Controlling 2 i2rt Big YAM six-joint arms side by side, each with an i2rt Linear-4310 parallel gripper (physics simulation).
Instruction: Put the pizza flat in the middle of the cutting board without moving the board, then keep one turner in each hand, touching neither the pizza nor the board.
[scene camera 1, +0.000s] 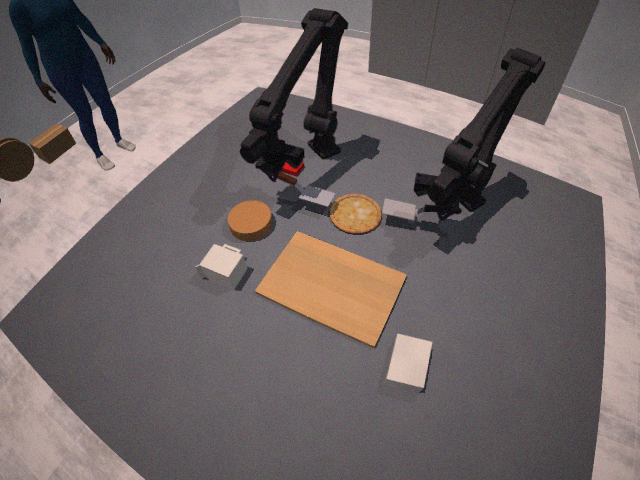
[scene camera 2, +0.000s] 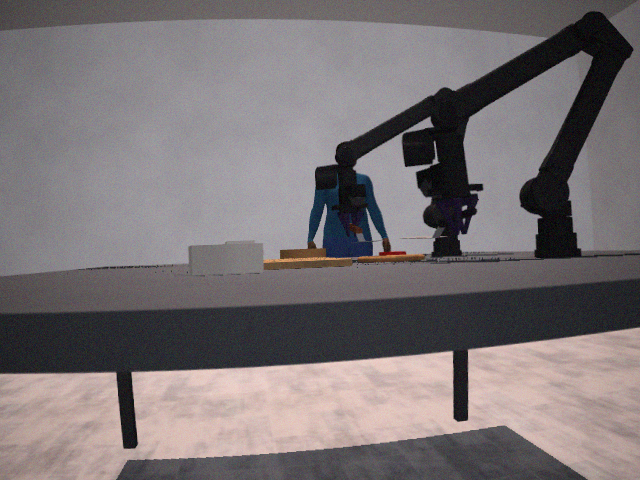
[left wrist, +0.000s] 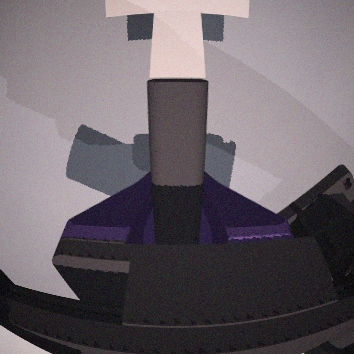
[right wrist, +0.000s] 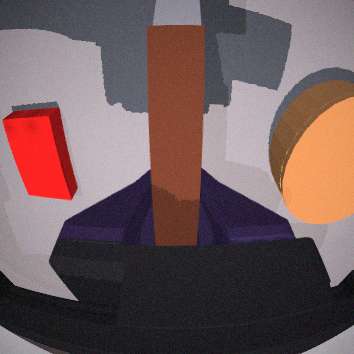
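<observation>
The round pizza (scene camera 1: 356, 213) (scene camera 2: 391, 258) lies flat on the table, behind and apart from the wooden cutting board (scene camera 1: 330, 289) (scene camera 2: 307, 264), which has nothing on it. My left gripper (scene camera 1: 447, 210) (scene camera 2: 461, 227) (left wrist: 176, 174) is shut on the dark handle of a turner (scene camera 1: 399, 208) (left wrist: 178, 132); its pale blade is raised, right of the pizza in scene camera 1. My right gripper (scene camera 1: 273, 176) (scene camera 2: 352, 226) (right wrist: 176, 174) is shut on the brown handle of the other turner (scene camera 1: 287, 178) (right wrist: 175, 110); its blade is raised at the pizza's left. Scene camera 2 shows both blades above the table, apart from pizza and board.
An orange-brown cylinder (scene camera 1: 250, 219) (scene camera 2: 302, 253) (right wrist: 325, 160) stands left of the pizza. A red block (scene camera 1: 292, 167) (scene camera 2: 391, 253) (right wrist: 40, 155) lies near the right gripper. A white box (scene camera 1: 222, 260) stands left of the board, and a white block (scene camera 1: 409, 361) near its front right corner.
</observation>
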